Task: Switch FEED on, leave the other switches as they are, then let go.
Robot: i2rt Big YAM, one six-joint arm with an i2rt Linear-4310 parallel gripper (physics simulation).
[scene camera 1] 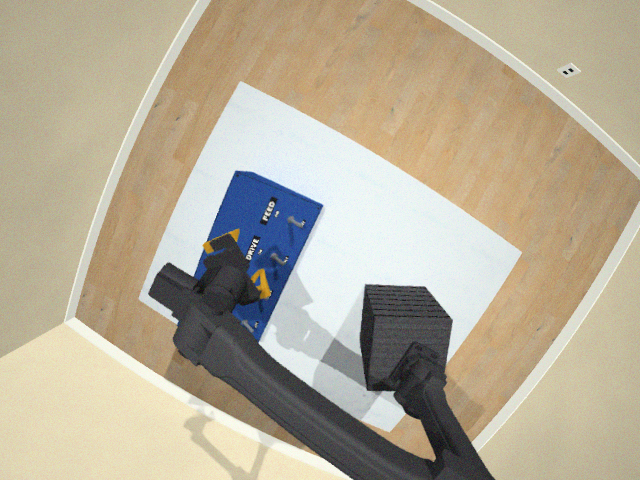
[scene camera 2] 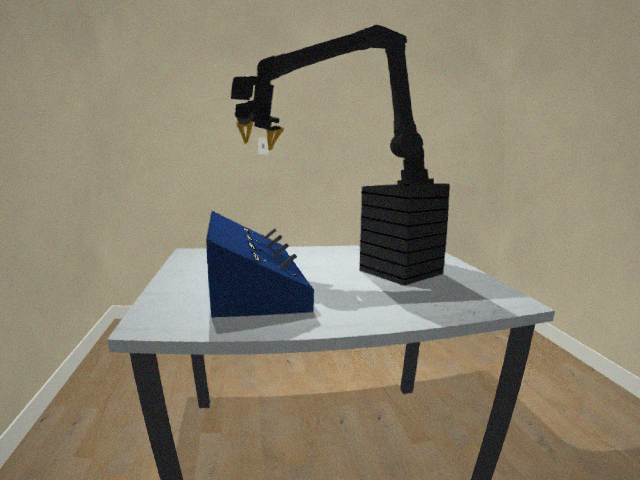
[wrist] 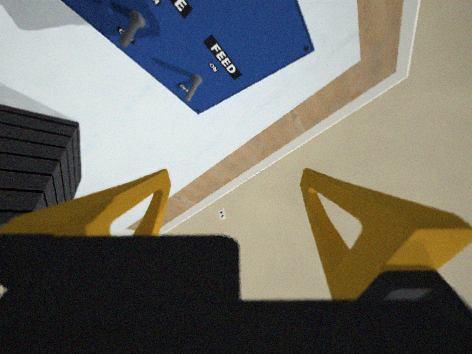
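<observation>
The blue sloped switch panel (scene camera 1: pixel 247 188) (scene camera 2: pixel 258 289) (wrist: pixel 265 45) stands on the table. Its FEED lever (scene camera 1: pixel 295 222) (scene camera 2: pixel 270 233) (wrist: pixel 192 88) is a short grey stick at the panel's far end in scene camera 2, and it leans towards the low edge, on the OFF side. The DRIVE lever (scene camera 1: pixel 278 258) (scene camera 2: pixel 275 241) (wrist: pixel 132 30) beside it leans the same way, as do two more levers in scene camera 2. My gripper (scene camera 1: pixel 236 263) (scene camera 2: pixel 258 145) (wrist: pixel 235 176) is open and empty, high above the panel and touching no lever. The arm partly hides the other end in scene camera 1.
The black ribbed pedestal (scene camera 1: pixel 408 335) (scene camera 2: pixel 403 232) (wrist: pixel 37 160) bears the arm's base and stands on the white table (scene camera 1: pixel 330 232) (scene camera 2: pixel 330 343), to the right of the panel in scene camera 2. The panel's high back edge faces away from the pedestal.
</observation>
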